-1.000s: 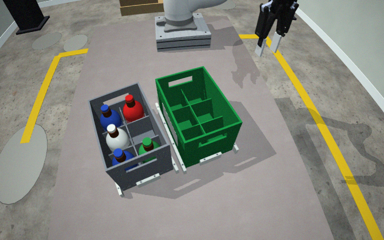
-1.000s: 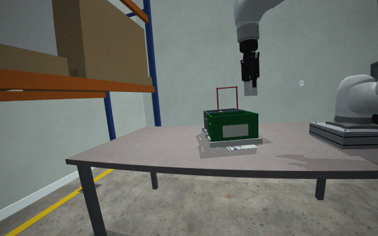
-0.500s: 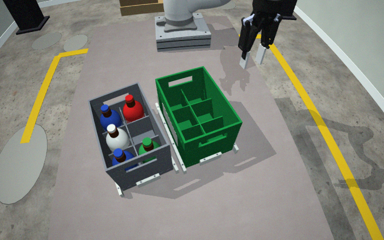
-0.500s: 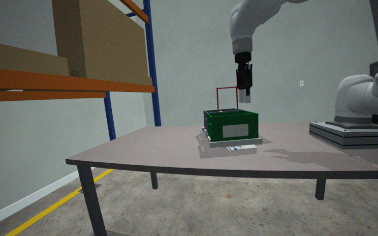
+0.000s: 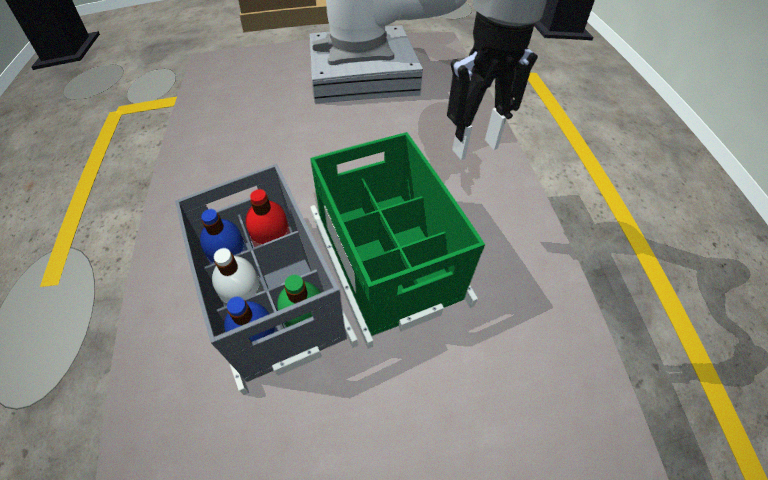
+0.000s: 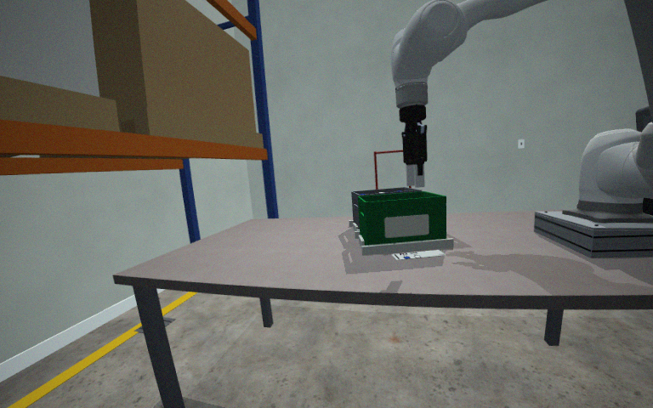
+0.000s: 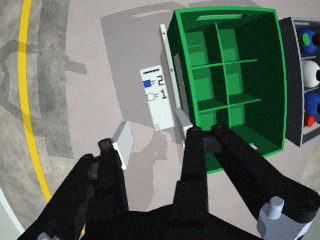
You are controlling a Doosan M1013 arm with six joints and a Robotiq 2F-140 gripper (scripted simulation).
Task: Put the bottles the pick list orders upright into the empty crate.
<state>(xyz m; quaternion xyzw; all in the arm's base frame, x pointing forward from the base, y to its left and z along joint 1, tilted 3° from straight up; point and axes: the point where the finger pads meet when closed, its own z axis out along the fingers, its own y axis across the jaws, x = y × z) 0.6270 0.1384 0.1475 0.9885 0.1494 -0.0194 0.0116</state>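
Right now my hand is 10 mm short of the red-label bottle, 360 mm to the left of it and 160 mm above it. The rest, counted from my hand: pick list: 10 mm to the right, 250 mm below; then green crate: 50 mm ahead, 150 mm to the right, 170 mm below; then green bottle: 180 mm ahead, 300 mm to the right, 160 mm below.
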